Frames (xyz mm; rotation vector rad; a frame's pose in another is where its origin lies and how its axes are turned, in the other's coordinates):
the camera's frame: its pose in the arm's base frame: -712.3 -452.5 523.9 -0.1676 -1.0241 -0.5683
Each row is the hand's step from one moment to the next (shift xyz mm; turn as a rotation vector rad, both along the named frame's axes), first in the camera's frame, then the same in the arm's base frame.
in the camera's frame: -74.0 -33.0 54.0 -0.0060 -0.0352 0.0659
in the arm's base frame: -87.1 20.5 -38.5 -0.0707 -0.0018 0.0248
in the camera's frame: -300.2 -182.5 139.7 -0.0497 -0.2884 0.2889
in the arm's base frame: -318.3 11.0 -203.7 -0.3889 -0.1125 0.0720
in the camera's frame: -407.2 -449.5 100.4 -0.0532 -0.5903 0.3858
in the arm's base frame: -469.4 -190.2 -348.5 -0.6211 -0.3283 0.0811
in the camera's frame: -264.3 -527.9 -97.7 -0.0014 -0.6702 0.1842
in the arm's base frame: -304.1 -386.3 -341.2 -0.4895 -0.4934 0.0095
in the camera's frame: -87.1 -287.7 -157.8 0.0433 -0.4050 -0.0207
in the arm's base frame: -64.1 -272.2 -192.4 -0.1784 -0.3658 -0.0259
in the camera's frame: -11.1 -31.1 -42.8 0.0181 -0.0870 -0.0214
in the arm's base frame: 12.0 -38.8 -35.6 -0.0220 -0.0884 -0.0070
